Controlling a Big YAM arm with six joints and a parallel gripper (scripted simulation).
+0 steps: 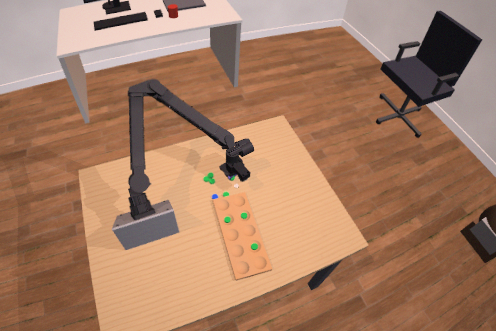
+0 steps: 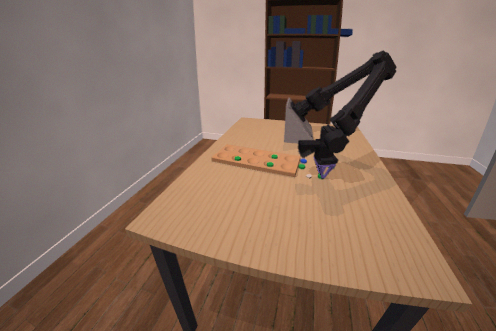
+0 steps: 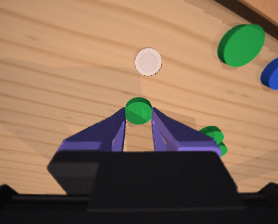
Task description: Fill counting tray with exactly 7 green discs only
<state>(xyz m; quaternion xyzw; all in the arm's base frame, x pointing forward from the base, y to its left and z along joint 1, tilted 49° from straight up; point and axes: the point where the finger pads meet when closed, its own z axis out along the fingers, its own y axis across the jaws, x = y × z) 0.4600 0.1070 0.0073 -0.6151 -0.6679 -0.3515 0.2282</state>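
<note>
Right now my hand is 5 cm to the left of the white piece and 1 cm above it. From my hand the other things lie so: wooden counting tray 28 cm to the right, 11 cm behind; then blue disc 12 cm behind, 6 cm to the right, 1 cm below.
</note>
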